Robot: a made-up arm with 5 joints.
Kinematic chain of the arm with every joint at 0, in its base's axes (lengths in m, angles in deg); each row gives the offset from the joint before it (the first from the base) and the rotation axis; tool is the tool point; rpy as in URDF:
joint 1: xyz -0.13 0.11 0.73 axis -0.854 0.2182 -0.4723
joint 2: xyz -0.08 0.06 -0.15 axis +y
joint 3: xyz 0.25 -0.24 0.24 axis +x
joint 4: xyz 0.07 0.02 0 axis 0.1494 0.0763 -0.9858
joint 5: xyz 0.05 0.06 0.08 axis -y
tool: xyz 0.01 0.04 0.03 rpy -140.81 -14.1 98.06
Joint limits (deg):
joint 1: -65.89..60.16
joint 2: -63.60..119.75
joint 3: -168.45..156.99
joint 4: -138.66..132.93
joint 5: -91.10..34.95
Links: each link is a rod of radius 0.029 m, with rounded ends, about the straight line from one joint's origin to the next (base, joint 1, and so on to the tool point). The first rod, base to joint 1, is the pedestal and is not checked.
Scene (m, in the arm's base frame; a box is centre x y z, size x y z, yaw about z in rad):
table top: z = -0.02
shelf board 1: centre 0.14 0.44 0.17 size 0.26 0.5 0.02 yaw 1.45
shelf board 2: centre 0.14 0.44 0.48 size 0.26 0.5 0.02 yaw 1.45
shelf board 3: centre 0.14 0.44 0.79 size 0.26 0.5 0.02 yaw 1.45
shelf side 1: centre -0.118 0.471 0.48 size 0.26 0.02 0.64 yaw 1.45
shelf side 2: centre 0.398 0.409 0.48 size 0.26 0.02 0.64 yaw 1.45
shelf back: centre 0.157 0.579 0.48 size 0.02 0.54 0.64 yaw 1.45
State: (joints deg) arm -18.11 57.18 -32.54 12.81 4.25
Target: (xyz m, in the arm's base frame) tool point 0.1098 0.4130 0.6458
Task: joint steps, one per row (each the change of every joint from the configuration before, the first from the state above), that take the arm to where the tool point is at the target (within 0.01 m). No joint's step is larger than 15 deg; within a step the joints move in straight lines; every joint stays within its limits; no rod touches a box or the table.
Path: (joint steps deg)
1: 8.28 -9.85 1.25 -1.08 -13.62
2: 8.29 -9.85 1.26 -1.08 -13.62
3: 8.28 -9.86 1.25 -1.09 -13.62
4: 8.28 -9.85 1.25 -1.08 -13.63
5: 8.29 -9.85 1.26 -1.08 -13.62
6: 8.28 -9.85 1.25 -1.08 -13.62
7: 8.28 -9.86 1.25 -1.08 -13.62
8: -14.07 9.18 -3.97 -4.34 14.37
9: -14.08 9.19 -3.97 -4.34 14.36
10: -14.07 9.18 -3.98 -4.33 14.37
11: -14.08 9.18 -3.97 -4.34 14.37
12: -14.07 9.18 -3.97 -4.33 14.37
13: -14.08 9.18 -3.98 -4.34 14.36
14: -14.07 9.18 -3.97 -4.34 14.37

